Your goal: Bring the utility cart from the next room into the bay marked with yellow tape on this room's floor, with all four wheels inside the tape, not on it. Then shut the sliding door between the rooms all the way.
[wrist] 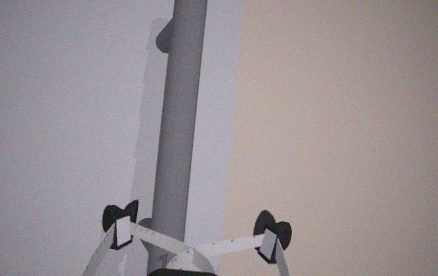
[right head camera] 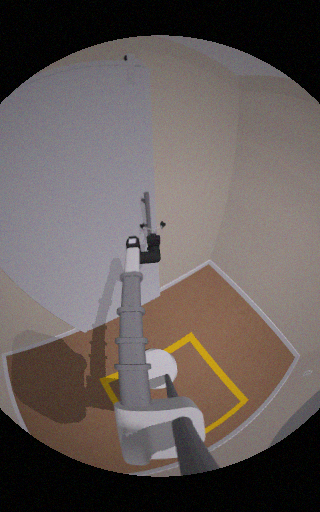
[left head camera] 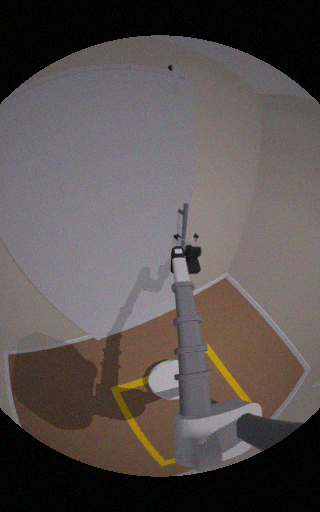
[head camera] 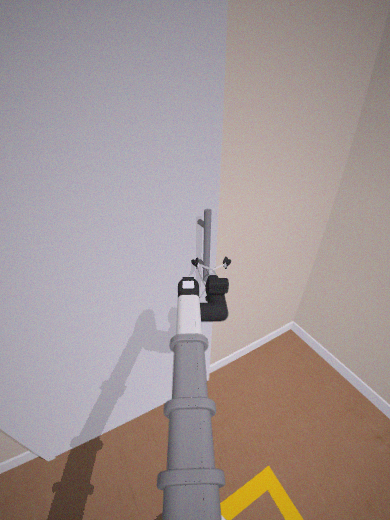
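Where they show: gripper, fingertip midpoint: (wrist: 203, 221) (right head camera: 152, 222) (left head camera: 186, 234) (head camera: 212, 259); robot's base, link origin: (right head camera: 155, 367) (left head camera: 170, 378).
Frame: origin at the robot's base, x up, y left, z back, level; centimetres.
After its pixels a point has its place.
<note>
The pale sliding door (head camera: 100, 200) {x 134.2, y 23.5, z -68.2 cm} (left head camera: 100, 175) {x 147.1, y 29.7, z -65.3 cm} (right head camera: 75, 175) {x 144.3, y 22.7, z -68.6 cm} (wrist: 75, 125) {x 111.9, y 0.1, z -79.5 cm} stands ahead, its right edge against beige wall. Its grey vertical bar handle (head camera: 207, 235) {x 118.2, y -8.5, z -76.0 cm} (left head camera: 185, 215) {x 120.5, y -8.7, z -76.1 cm} (right head camera: 147, 205) {x 119.5, y -8.8, z -76.2 cm} (wrist: 181, 100) {x 114.2, y -8.7, z -76.0 cm} is near that edge. My gripper (head camera: 211, 262) {x 104.3, y -11.3, z -82.0 cm} (left head camera: 186, 236) {x 104.3, y -11.3, z -82.0 cm} (right head camera: 152, 225) {x 104.3, y -11.3, z -82.0 cm} (wrist: 203, 221) {x 104.3, y -11.3, z -82.0 cm} is open at the handle, fingers spread wide; in the wrist view the bar runs up between them, closer to the left finger. The handle's lower part is hidden by the gripper. The yellow tape (head camera: 270, 477) {x -2.9, y -42.1, z -30.1 cm} (left head camera: 226, 371) {x -2.9, y -58.9, z 2.6 cm} (right head camera: 218, 368) {x -2.9, y -64.6, z 14.8 cm} marks the bay on the floor. The utility cart does not show.
Beige wall (head camera: 280, 200) {x 120.5, y -47.7, z -108.9 cm} (right head camera: 195, 150) {x 148.4, y -44.3, z -107.3 cm} is right of the door and meets another wall at a corner. White skirting (head camera: 345, 372) {x 2.3, y -114.0, z -82.1 cm} (left head camera: 270, 322) {x 1.5, y -134.7, z -39.1 cm} (right head camera: 257, 307) {x 5.2, y -134.1, z -40.3 cm} edges the brown floor. A white round shape (left head camera: 164, 381) {x 18.7, y 6.0, z 1.8 cm} (right head camera: 161, 364) {x 18.7, y -7.0, z -3.4 cm} lies below my arm, overlapping the bay.
</note>
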